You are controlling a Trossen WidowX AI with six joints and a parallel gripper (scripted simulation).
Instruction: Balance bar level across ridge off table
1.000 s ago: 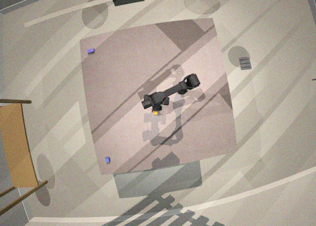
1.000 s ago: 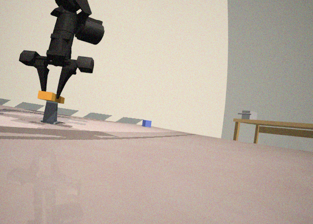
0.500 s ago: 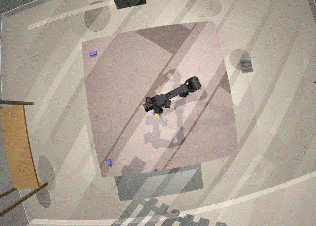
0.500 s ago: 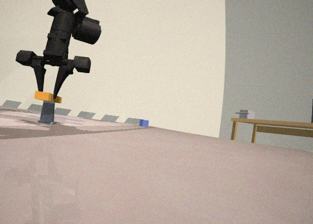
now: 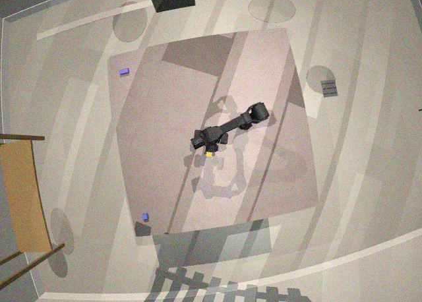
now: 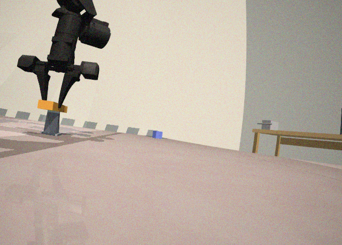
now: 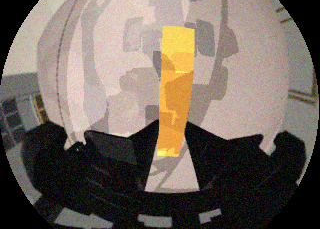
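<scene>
Now: gripper tip 10 mm short of the bar and 30 mm to the right of it.
</scene>
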